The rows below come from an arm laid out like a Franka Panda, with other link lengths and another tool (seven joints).
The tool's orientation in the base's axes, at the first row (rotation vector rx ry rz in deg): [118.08, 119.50, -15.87]
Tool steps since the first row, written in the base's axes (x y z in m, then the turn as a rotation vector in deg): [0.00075, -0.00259, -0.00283, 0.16, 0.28, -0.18]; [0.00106, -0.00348, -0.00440, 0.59, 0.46, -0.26]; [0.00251, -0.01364, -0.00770, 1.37, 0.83, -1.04]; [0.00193, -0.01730, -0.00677, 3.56, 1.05, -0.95]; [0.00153, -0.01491, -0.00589, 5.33, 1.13, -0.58]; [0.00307, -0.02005, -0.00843, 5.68, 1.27, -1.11]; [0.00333, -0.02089, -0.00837, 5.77, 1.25, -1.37]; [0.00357, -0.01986, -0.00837, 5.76, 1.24, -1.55]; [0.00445, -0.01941, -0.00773, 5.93, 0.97, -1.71]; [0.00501, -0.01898, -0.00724, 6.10, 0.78, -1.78]
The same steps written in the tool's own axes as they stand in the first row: [-0.00174, 0.00070, 0.00343, 0.32, 0.16, 0.10]; [-0.00218, 0.00100, 0.00518, 0.51, 0.59, 0.13]; [-0.01110, 0.00230, 0.01110, 1.06, 1.38, 0.79]; [-0.01487, 0.00168, 0.01118, 1.23, 3.57, 0.66]; [-0.01280, 0.00131, 0.00969, 1.19, 5.34, 0.30]; [-0.01708, 0.00278, 0.01353, 1.46, 5.69, 0.77]; [-0.01791, 0.00303, 0.01370, 1.51, 5.78, 1.03]; [-0.01692, 0.00328, 0.01342, 1.55, 5.77, 1.21]; [-0.01667, 0.00417, 0.01269, 1.33, 5.93, 1.43]; [-0.01639, 0.00474, 0.01211, 1.16, 6.10, 1.55]
